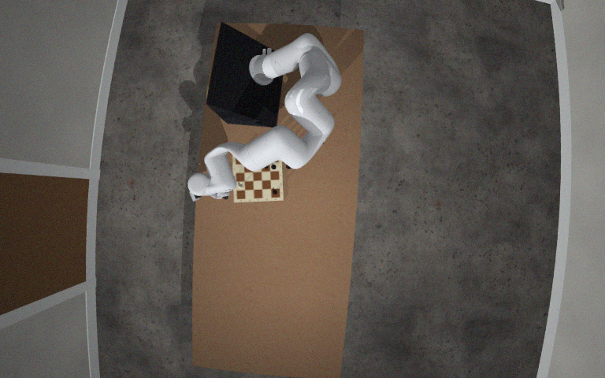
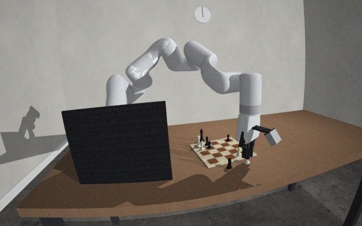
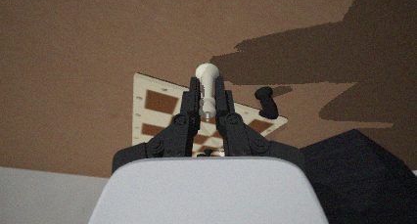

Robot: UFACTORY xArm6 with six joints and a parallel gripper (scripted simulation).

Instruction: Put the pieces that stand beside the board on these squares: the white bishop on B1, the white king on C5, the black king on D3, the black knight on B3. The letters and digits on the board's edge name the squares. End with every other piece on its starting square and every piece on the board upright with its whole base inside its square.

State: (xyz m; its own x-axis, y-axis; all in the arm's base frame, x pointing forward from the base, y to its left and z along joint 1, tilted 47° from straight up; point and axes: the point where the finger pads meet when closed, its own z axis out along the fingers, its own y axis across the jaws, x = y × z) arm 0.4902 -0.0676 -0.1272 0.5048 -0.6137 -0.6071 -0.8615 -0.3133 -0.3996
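My gripper is now 1 cm above the white king. The rest, counted from my hand: chessboard: 5 cm behind, 13 cm to the left, 4 cm below; then black king: 10 cm behind, 27 cm to the left, 1 cm below; then white pawn: 6 cm to the left, 3 cm below.
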